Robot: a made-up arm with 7 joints. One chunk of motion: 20 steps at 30 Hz.
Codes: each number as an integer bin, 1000 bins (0 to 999) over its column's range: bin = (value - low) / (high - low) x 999, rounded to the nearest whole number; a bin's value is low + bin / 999 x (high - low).
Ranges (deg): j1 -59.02..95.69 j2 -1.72..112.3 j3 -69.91..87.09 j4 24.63..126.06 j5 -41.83..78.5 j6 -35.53..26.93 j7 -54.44..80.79
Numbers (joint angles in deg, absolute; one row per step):
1: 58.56 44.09 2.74 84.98 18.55 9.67 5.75
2: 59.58 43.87 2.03 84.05 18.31 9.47 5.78
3: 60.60 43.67 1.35 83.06 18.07 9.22 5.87
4: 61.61 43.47 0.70 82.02 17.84 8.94 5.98
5: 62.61 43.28 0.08 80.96 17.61 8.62 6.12
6: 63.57 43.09 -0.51 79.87 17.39 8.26 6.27
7: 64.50 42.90 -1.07 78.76 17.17 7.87 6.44
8: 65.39 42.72 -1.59 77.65 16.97 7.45 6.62
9: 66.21 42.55 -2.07 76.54 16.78 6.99 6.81
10: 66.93 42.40 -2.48 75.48 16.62 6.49 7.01
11: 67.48 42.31 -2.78 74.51 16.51 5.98 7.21
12: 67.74 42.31 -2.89 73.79 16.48 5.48 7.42
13: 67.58 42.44 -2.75 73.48 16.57 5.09 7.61
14: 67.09 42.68 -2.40 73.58 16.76 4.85 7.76
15: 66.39 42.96 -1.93 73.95 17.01 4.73 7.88
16: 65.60 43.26 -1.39 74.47 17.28 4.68 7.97
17: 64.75 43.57 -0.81 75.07 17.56 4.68 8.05
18: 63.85 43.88 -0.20 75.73 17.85 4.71 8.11
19: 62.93 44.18 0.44 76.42 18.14 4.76 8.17
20: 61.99 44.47 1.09 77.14 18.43 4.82 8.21
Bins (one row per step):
1: 759 401 462 594 501 723 445
2: 766 399 458 585 499 720 445
3: 772 398 453 575 497 716 446
4: 779 396 449 565 495 711 446
5: 785 394 445 555 493 706 447
6: 792 393 442 544 492 700 448
7: 798 391 438 533 490 694 450
8: 803 389 435 522 488 687 451
9: 809 388 432 511 487 680 452
10: 813 387 429 501 485 672 454
11: 817 386 427 491 484 664 455
12: 819 386 426 484 484 656 457
13: 817 387 427 481 485 650 458
14: 814 389 430 482 486 646 459
15: 810 391 433 486 488 644 460
16: 805 394 436 491 491 643 461
17: 799 397 440 497 493 643 462
18: 793 400 444 503 495 644 462
19: 787 402 448 510 498 644 463
20: 781 405 452 517 500 645 463

